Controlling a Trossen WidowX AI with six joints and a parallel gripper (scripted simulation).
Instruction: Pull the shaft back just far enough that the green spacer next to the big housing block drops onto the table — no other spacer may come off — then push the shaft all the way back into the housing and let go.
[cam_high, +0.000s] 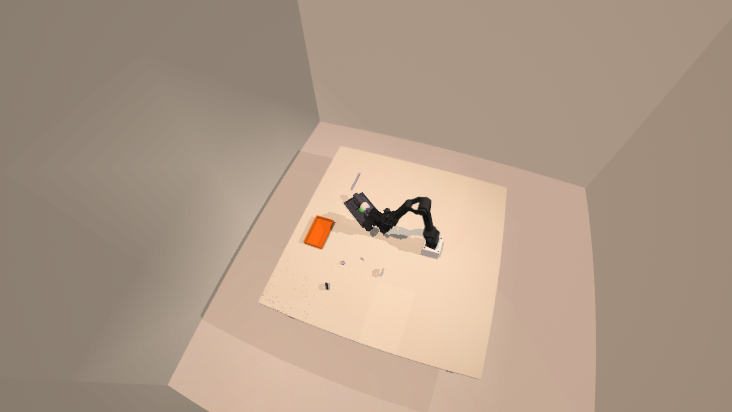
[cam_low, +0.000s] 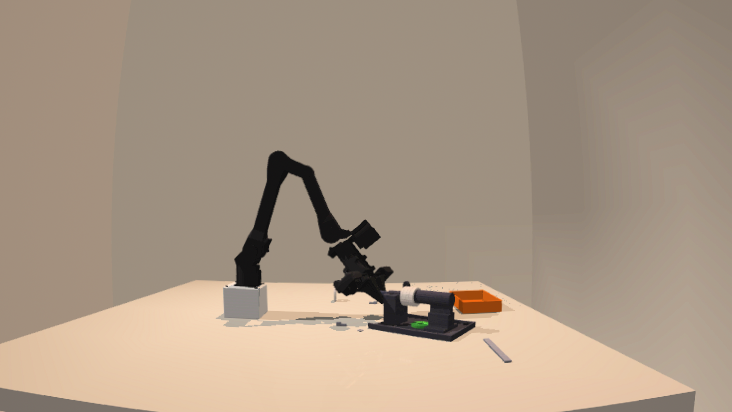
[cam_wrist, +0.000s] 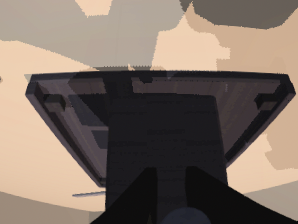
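My gripper tip is now 3 cm short of the shaft, 2 cm to the left of it and 2 cm below it. The rest, counted from my gripper tip: orange tray: 27 cm ahead, 22 cm to the left, 5 cm below; then green spacer: 10 cm ahead, 6 cm to the right, 5 cm below; then white spacer: 6 cm ahead, 3 cm to the right, 2 cm above.
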